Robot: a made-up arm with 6 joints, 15 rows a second.
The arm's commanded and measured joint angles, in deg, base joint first. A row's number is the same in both.
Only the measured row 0 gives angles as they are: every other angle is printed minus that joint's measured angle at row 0.
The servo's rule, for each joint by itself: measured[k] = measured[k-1] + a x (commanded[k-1-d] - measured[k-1]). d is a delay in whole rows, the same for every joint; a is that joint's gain. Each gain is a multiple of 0.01, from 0.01 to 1. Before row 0 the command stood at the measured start. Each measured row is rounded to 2 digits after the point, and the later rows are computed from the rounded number. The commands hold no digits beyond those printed.
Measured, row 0:
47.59 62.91 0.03 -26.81 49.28 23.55
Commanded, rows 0 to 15:
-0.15 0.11 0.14 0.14 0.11 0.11
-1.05 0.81 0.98 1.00 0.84 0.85
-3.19 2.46 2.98 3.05 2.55 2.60
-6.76 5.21 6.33 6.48 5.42 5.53
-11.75 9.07 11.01 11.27 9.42 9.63
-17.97 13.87 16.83 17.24 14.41 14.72
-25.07 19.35 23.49 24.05 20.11 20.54
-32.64 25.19 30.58 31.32 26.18 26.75
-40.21 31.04 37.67 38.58 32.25 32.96
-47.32 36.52 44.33 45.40 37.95 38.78
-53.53 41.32 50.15 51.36 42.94 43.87
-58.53 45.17 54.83 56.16 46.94 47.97
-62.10 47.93 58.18 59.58 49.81 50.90
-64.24 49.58 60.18 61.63 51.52 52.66
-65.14 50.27 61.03 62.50 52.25 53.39
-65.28 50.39 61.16 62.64 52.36 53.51
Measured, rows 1 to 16:
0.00 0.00 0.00 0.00 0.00 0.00
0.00 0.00 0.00 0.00 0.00 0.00
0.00 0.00 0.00 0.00 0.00 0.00
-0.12 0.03 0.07 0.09 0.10 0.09
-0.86 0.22 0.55 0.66 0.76 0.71
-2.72 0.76 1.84 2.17 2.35 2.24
-5.95 1.83 4.22 4.89 5.08 4.90
-10.59 3.57 7.82 8.91 8.94 8.73
-16.49 6.04 12.60 14.16 13.81 13.58
-23.35 9.23 18.37 20.39 19.42 19.22
-30.78 13.06 24.84 27.28 25.44 25.32
-38.32 17.38 31.64 34.40 31.50 31.51
-45.52 21.97 38.37 41.33 37.24 37.40
-51.93 26.61 44.61 47.65 42.31 42.64
-57.21 31.06 50.03 53.01 46.43 46.96
-61.12 35.11 54.35 57.15 49.44 50.15
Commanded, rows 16 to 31:
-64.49 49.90 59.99 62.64 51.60 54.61
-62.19 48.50 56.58 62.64 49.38 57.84
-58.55 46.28 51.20 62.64 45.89 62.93
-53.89 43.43 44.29 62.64 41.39 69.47
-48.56 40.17 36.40 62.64 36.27 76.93
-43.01 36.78 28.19 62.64 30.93 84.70
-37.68 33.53 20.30 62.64 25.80 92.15
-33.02 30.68 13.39 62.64 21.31 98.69
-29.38 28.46 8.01 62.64 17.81 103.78
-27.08 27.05 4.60 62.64 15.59 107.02
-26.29 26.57 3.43 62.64 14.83 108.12
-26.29 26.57 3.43 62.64 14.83 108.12
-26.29 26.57 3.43 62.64 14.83 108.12
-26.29 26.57 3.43 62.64 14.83 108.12
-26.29 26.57 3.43 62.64 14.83 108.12
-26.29 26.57 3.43 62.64 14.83 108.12
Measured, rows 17 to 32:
-63.62 38.58 57.44 59.97 51.29 52.18
-64.84 41.39 59.34 61.56 52.14 53.16
-65.19 43.55 60.30 62.24 52.34 53.44
-64.63 45.07 60.14 62.49 51.68 54.39
-62.68 45.89 58.25 62.58 49.63 57.18
-59.38 45.98 54.51 62.62 46.30 61.84
-54.99 45.37 49.09 62.63 41.93 68.02
-49.85 44.12 42.36 62.64 36.89 75.24
-44.38 42.36 34.85 62.64 31.59 82.90
-39.02 40.24 27.14 62.64 26.44 90.39
-34.22 37.95 19.85 62.64 21.87 97.11
-30.35 35.67 13.57 62.64 18.26 102.51
-27.73 33.60 8.82 62.64 15.88 106.16
-26.58 31.91 5.96 62.64 14.95 107.75
-26.35 30.63 4.62 62.64 14.84 108.05
-26.30 29.66 3.99 62.64 14.83 108.11

